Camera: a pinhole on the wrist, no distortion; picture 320 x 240 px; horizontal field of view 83.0 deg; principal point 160.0 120.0 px. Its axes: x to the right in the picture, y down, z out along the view. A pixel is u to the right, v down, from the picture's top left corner.
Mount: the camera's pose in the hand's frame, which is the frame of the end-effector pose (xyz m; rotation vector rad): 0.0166 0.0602 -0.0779 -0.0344 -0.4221 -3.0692
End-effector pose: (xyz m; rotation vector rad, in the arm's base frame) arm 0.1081 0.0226 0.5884 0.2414 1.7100 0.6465
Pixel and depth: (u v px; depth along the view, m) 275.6 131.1 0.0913
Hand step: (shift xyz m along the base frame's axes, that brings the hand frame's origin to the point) 0.0082 0.0475 0.0734
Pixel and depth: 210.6 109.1 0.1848
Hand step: 0.0799 0.1099 0.0800
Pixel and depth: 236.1 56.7 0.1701
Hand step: 0.0525 0.1256 0.1242
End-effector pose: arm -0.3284 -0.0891 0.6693 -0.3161 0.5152 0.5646
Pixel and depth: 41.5 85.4 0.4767
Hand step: 0.2030 0.5189 0.0659
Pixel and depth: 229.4 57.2 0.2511
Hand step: -0.1247 0.1930 0.1316
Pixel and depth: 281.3 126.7 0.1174
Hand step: -0.0780 0.0585 0.0522
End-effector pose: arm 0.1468 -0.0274 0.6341 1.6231 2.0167 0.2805
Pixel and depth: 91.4 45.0 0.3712
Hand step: 0.3654 0.1908 -0.0894
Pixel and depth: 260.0 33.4 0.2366
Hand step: 0.2719 -0.0718 0.0365
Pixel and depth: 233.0 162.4 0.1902
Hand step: 0.1250 -0.0551 -0.0538
